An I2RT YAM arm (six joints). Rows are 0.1 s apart.
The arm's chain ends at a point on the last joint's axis. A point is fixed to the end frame.
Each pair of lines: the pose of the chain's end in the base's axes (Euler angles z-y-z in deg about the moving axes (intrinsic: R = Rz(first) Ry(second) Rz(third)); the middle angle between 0 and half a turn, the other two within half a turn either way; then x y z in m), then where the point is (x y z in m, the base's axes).
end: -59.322 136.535 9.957 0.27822 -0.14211 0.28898
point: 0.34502 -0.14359 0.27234
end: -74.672 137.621 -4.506 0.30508 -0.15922 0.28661
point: 0.36786 -0.16715 0.25946
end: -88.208 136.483 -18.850 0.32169 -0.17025 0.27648
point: 0.37864 -0.18276 0.23985
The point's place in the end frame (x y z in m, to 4 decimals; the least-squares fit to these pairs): -0.0042 0.0583 0.0364
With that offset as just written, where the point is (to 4 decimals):
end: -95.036 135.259 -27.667 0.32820 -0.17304 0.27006
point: 0.3808 -0.1867 0.2278
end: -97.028 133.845 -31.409 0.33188 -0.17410 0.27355
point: 0.3825 -0.1881 0.2290
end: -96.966 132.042 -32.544 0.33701 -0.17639 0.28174
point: 0.3870 -0.1910 0.2367
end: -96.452 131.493 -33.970 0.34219 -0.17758 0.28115
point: 0.3917 -0.1912 0.2352
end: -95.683 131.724 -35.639 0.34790 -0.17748 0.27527
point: 0.3968 -0.1892 0.2282
